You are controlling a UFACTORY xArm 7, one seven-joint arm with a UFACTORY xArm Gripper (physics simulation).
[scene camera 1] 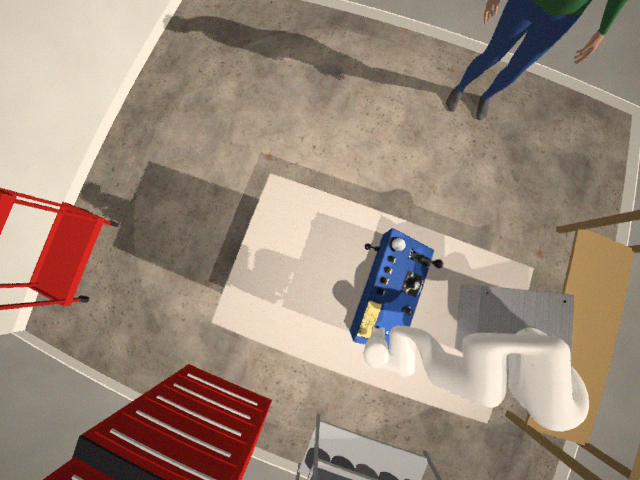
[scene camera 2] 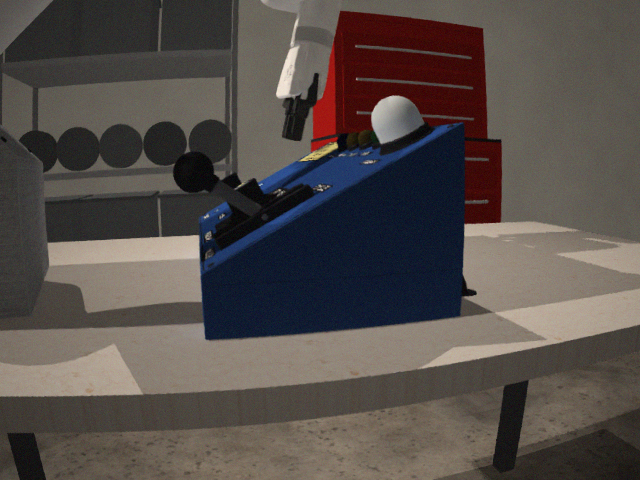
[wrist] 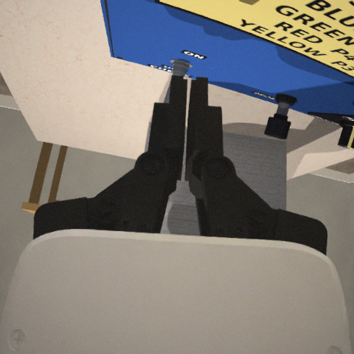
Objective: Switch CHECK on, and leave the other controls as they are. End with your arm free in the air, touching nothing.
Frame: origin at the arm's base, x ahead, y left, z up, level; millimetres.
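Seen in the pictures: gripper, fingertip midpoint: (scene camera 2: 291,139).
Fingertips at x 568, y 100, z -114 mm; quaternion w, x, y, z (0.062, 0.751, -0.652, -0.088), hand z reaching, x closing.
A point is followed by its place in that frame.
The blue control box (scene camera 1: 393,308) {x 504, y -19, z -186 mm} (scene camera 2: 336,258) {x 459, y -336, z -241 mm} (wrist: 150,35) stands on the table (scene camera 1: 289,198) {x 1082, y -438, z -308 mm} (scene camera 2: 330,372) {x 417, y -420, z -308 mm} (wrist: 55,90). The CHECK switch (wrist: 180,66) shows in the wrist view as a grey collar and stem near the box's lower edge, with an ON label (wrist: 194,54) beside it. Its label is partly covered and its lever's end is hidden behind the fingertips, so its position cannot be told. My gripper (scene camera 2: 293,138) {x 568, y 100, z -114 mm} (wrist: 187,97) is shut and empty. Its tips overlap the switch in the wrist view; contact cannot be told. In scene camera 1 the arm's wrist hides the gripper.
Other controls on the box include a black-tipped switch (wrist: 278,125), a black ball lever (scene camera 1: 438,263) {x 357, y -247, z -145 mm} (scene camera 2: 193,171) {x 346, y -269, z -162 mm} and a white dome (scene camera 1: 398,244) {x 558, y -284, z -90 mm} (scene camera 2: 395,118) {x 535, y -310, z -114 mm}. A yellow text plate (scene camera 1: 369,319) {x 608, y 41, z -134 mm} (scene camera 2: 319,151) {x 610, y 75, z -136 mm} (wrist: 220,7) lies beside CHECK. A grey block (scene camera 1: 475,310) {x 152, y -80, z -161 mm} (scene camera 2: 20,232) {x 160, y -190, z -216 mm} (wrist: 255,170) stands near the arm's base.
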